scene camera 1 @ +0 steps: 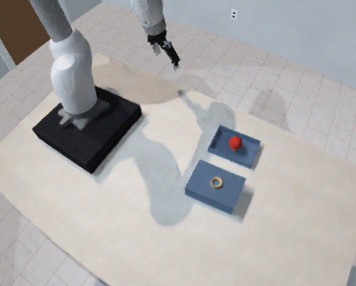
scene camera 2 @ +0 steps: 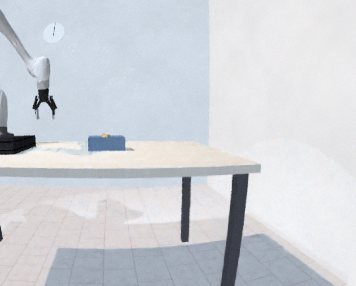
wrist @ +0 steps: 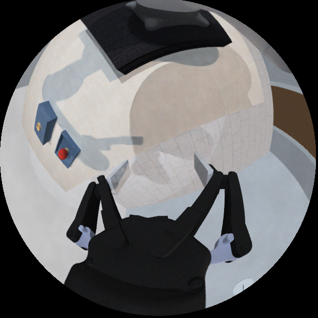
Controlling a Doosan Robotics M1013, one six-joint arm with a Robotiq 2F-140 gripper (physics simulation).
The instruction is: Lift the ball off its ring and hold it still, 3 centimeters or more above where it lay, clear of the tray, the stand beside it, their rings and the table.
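Where they show: gripper, fingertip midpoint: (scene camera 1: 167, 61) (scene camera 2: 45, 119); arm's base at its link origin: (scene camera 1: 83, 110).
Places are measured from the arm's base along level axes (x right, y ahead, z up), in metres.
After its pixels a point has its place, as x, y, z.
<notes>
A red ball (scene camera 1: 235, 143) @[-0.227, 0.644, -0.008] (wrist: 63, 154) rests inside the shallow blue tray (scene camera 1: 248, 157) @[-0.235, 0.712, -0.064] (wrist: 72, 144); the ring beneath it is hidden. Beside the tray is a blue block-like stand (scene camera 1: 201, 179) @[-0.015, 0.618, -0.001] (scene camera 2: 106, 144) @[0.032, 0.679, -0.035] (wrist: 47, 116) with a tan ring (scene camera 1: 211, 183) @[-0.018, 0.659, 0.009] (wrist: 38, 127) on its top. In scene camera 2 the stand hides the tray, and small orange colour shows at its top edge. My gripper (scene camera 1: 166, 58) @[-0.390, 0.190, 0.088] (scene camera 2: 45, 118) @[-0.390, 0.190, 0.088] (wrist: 160, 163) is wide open and empty. It hangs high in the air, well to the side of the ball and tray, toward the arm's base.
The arm stands on a black base block (scene camera 1: 90, 150) @[0.136, 0.194, 0.012] (scene camera 2: 17, 145) @[0.140, 0.223, -0.030] (wrist: 120, 55) on the pale table (scene camera 1: 280, 225) @[-0.047, 0.954, -0.067] (scene camera 2: 165, 157) @[0.229, 0.949, -0.067] (wrist: 107, 117). The tray lies near one long table edge, and the stand rises higher than the tray next to it. Arm shadows fall across the table.
</notes>
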